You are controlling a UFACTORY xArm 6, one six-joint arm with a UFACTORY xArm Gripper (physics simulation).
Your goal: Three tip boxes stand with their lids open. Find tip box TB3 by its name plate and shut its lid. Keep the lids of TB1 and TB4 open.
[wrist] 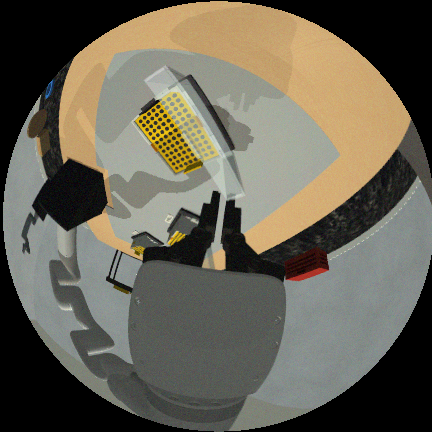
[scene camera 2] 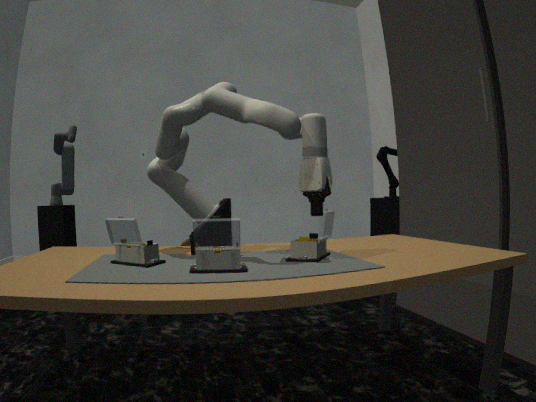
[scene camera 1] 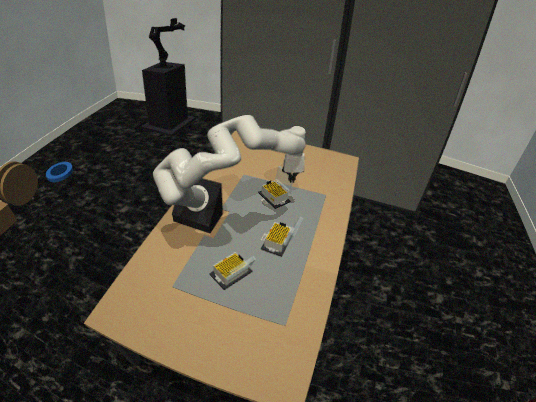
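Where they show: gripper, fingertip midpoint: (wrist: 222, 201) (scene camera 2: 316, 215) (scene camera 1: 291, 181); arm's base, link origin: (wrist: 67, 209) (scene camera 2: 208, 217) (scene camera 1: 197, 198).
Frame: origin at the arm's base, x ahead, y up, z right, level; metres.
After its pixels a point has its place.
The far tip box (scene camera 1: 275, 192) @[y -0.071, x 0.287, z -0.301 m] (scene camera 2: 307, 249) (wrist: 162, 137) @[y -0.071, x 0.261, z -0.310 m] holds a yellow rack. Its clear lid (scene camera 2: 328, 223) @[y -0.016, x 0.317, z -0.378 m] (wrist: 232, 175) @[y 0.020, x 0.342, z -0.367 m] stands nearly upright, leaning over part of the rack in the wrist view. The middle tip box (scene camera 1: 278, 237) (scene camera 2: 217, 259) @[y -0.092, x 0.458, z -0.035 m] has its lid (scene camera 2: 216, 232) @[y -0.017, x 0.494, z -0.037 m] open. The near tip box (scene camera 1: 231, 268) (scene camera 2: 136, 253) @[y -0.090, x 0.361, z 0.217 m] has its lid (scene camera 2: 123, 230) @[y -0.018, x 0.386, z 0.249 m] open too. I cannot read any name plate. My gripper (scene camera 1: 292, 180) @[y 0.011, x 0.358, z -0.330 m] (scene camera 2: 316, 214) @[y 0.011, x 0.358, z -0.330 m] (wrist: 222, 201) @[y 0.011, x 0.358, z -0.330 m] is shut with a narrow gap between the fingertips, close beside the far box's lid; contact is unclear.
The boxes stand on a grey mat (scene camera 1: 250, 300) @[y -0.128, x 0.446, z 0.314 m] (scene camera 2: 100, 275) @[y -0.128, x 0.526, z 0.289 m] (wrist: 300, 145) @[y -0.128, x 0.452, z -0.419 m] on the wooden table (scene camera 1: 150, 320) @[y -0.131, x 0.138, z 0.596 m] (scene camera 2: 425, 252) @[y -0.131, x 0.363, z -0.724 m] (wrist: 350, 100) @[y -0.131, x 0.446, z -0.589 m]. The black arm base (scene camera 1: 198, 217) @[y -0.060, x 0.040, z 0.057 m] (wrist: 72, 195) @[y -0.021, x 0.046, z -0.080 m] stands beside the mat. A tall dark cabinet (scene camera 1: 400, 100) rises behind the far table end.
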